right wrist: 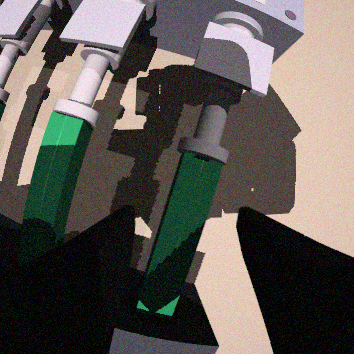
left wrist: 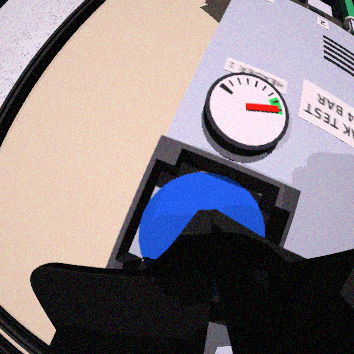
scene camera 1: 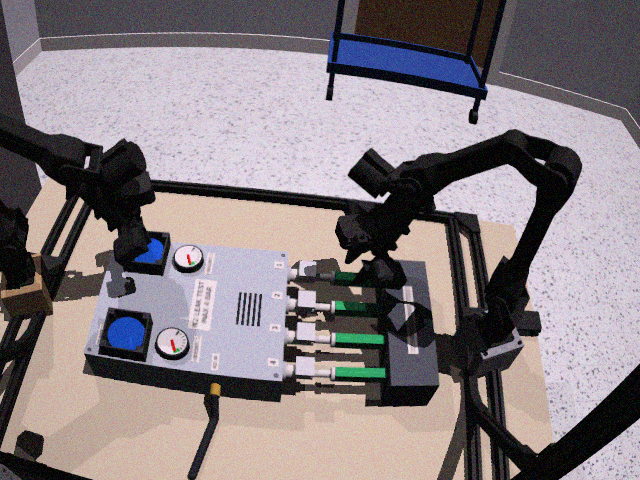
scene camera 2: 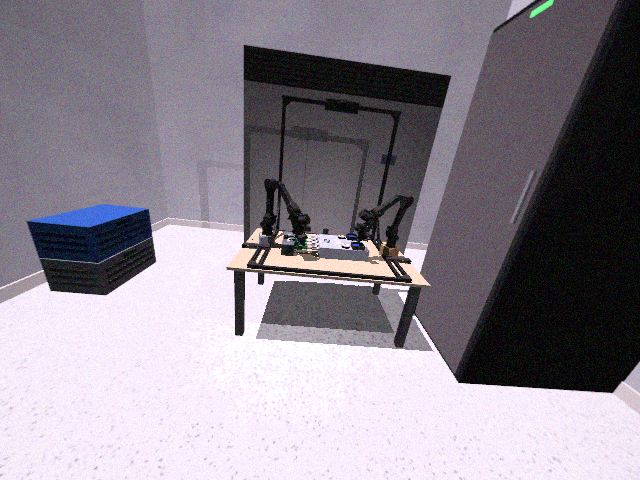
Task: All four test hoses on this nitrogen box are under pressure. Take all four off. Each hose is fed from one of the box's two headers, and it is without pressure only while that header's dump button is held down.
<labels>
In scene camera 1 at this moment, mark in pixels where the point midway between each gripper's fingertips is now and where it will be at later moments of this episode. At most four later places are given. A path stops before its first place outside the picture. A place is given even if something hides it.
My left gripper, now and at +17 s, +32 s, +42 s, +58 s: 149,241; 163,251; 163,251; 163,251; 163,250
My right gripper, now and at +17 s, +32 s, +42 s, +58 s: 350,273; 347,286; 335,349; 321,348; 327,376
</labels>
